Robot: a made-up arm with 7 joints.
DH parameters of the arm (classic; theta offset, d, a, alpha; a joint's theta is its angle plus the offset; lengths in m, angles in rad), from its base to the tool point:
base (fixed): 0 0 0 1.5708
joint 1: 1.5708 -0.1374 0 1.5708
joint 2: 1.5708 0 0 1.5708
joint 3: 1.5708 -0.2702 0 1.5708
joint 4: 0 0 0 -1.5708
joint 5: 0 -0.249 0 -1.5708
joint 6: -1.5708 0 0 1.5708
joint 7: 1.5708 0 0 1.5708
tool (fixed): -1.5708 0 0 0
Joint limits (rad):
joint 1: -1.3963..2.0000
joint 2: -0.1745..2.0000
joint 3: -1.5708..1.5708
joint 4: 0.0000..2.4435
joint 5: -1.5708..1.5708
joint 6: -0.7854..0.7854
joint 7: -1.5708..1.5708
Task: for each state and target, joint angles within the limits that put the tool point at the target. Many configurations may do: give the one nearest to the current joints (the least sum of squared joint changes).
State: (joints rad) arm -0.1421 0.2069 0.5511 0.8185 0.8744 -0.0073 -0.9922
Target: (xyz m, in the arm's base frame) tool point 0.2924 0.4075 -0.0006
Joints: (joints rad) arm 0.7160 0.6207 0.4554 1.3957 0.8744 -0.0073 -0.9922
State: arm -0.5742 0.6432 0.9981 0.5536 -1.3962 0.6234 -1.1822
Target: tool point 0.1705 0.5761 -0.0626
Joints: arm 0.1785 1.1458 0.5552 0.8338 -1.3962 0.6234 -1.1822
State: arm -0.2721 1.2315 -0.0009 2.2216 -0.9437 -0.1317 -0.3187
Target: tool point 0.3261 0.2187 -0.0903
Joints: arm 0.5216 0.6023 -0.2841 1.6743 -0.9437 -0.1317 -0.3187
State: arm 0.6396 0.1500 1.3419 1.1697 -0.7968 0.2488 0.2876
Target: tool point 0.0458 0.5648 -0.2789
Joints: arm 0.1406 0.8316 1.4918 0.3243 -0.7968 0.2488 0.2876
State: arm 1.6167 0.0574 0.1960 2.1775 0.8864 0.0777 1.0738
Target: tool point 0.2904 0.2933 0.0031
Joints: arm 0.8682 0.0116 0.6790 1.7680 0.8864 0.0777 1.0738
